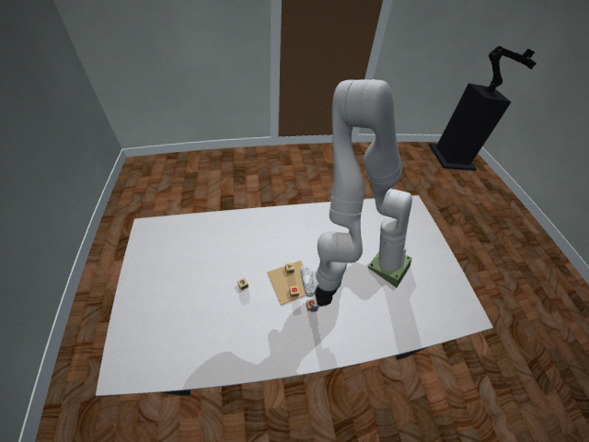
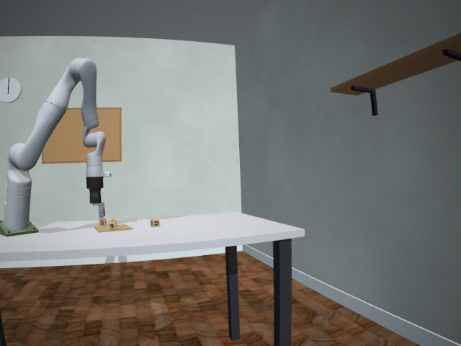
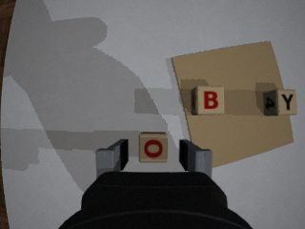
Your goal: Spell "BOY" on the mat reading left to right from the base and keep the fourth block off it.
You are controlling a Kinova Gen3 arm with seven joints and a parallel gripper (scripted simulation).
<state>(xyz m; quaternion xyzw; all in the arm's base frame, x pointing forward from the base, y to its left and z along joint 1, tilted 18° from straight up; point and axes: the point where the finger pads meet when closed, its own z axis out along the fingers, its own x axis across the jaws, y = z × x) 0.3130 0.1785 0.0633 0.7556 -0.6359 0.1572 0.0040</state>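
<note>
The O block is 40 mm below my hand. From my hand the other things lie so: Y block: 70 mm ahead, 140 mm to the right, 40 mm below; tan mat: 70 mm ahead, 100 mm to the right, 50 mm below; B block: 60 mm ahead, 50 mm to the right, 40 mm below.
</note>
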